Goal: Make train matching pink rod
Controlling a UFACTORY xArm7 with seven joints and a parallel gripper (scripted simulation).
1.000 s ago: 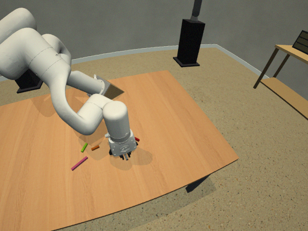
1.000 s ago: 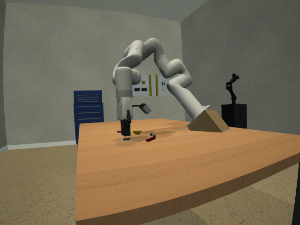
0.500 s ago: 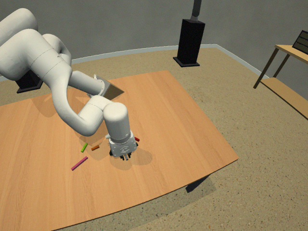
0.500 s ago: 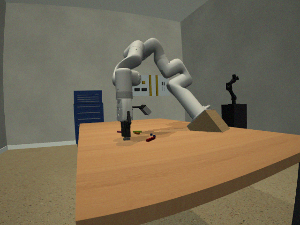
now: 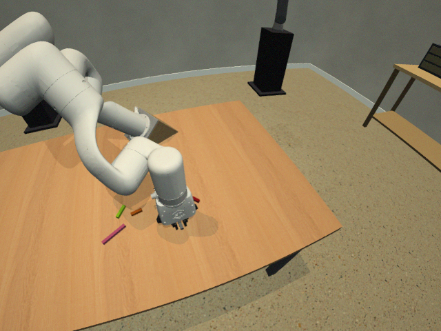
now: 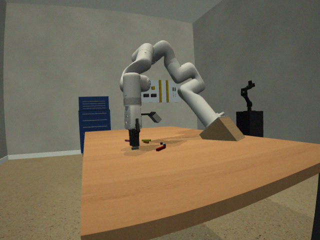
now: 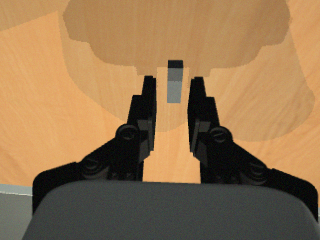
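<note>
Now: hand 3 cm above the grey rod. From my hand the other things lie so: orange rod (14 cm to the right, 9 cm behind, 3 cm below); then lime rod (20 cm to the right, 10 cm behind, 3 cm below); then red rod (10 cm behind, 5 cm to the left, 3 cm below).
</note>
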